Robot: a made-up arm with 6 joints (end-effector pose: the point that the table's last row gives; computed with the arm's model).
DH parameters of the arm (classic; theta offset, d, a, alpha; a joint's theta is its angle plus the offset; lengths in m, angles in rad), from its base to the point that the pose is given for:
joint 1: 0 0.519 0.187 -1.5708
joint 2: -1.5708 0 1.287 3.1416
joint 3: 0 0 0.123 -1.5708
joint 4: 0 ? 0 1.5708
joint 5: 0 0 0 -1.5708
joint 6: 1.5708 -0.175 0 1.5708
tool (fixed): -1.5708 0 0 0
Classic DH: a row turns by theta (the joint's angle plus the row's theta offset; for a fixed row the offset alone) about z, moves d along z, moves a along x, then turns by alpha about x.
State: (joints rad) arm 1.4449 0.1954 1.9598 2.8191 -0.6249 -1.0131
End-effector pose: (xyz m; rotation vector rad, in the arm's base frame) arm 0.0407 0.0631 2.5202 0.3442 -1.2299 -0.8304
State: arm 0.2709 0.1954 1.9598 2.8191 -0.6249 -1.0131
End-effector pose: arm 0.0740 -0.0131 2.5202 -0.4535 -1.3959 -1.8113
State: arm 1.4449 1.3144 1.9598 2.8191 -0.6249 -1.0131
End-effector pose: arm 0.2752 1.9160 1.5000 -0.6027 -1.3685 -0.0788
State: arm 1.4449 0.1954 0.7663 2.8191 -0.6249 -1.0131
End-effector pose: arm 0.1562 0.9758 2.3968 -0.6641 -1.3670 -0.0255
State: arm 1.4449 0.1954 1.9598 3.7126 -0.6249 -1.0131
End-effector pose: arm -0.0450 0.0848 2.5223 -0.2833 -1.2018 -1.5819
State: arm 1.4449 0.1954 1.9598 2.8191 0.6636 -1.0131
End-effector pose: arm -0.0007 0.2663 2.5546 -0.6482 -1.7552 0.0428
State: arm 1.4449 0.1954 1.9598 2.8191 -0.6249 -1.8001
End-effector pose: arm 0.0407 0.0631 2.5202 0.9737 -1.5221 -0.3091
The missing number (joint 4, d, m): -0.654
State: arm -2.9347 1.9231 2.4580 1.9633 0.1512 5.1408
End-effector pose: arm -2.0002 -0.4447 0.5936 -0.8582 1.1403 -2.6658
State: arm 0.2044 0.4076 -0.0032 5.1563 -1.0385 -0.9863
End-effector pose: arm 1.3446 0.4178 1.4573 1.7934 1.6887 -0.2280
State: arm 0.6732 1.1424 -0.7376 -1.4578 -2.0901 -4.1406
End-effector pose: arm 0.9113 0.9198 0.4812 1.2843 1.2347 2.0693
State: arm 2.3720 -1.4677 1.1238 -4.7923 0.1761 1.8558
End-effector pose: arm 1.3168 -1.3184 0.9765 -0.3468 -0.4370 -0.9753
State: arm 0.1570 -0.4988 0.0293 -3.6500 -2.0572 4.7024
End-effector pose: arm -0.0519 -0.0845 2.1605 -0.0398 -1.3857 -1.9215
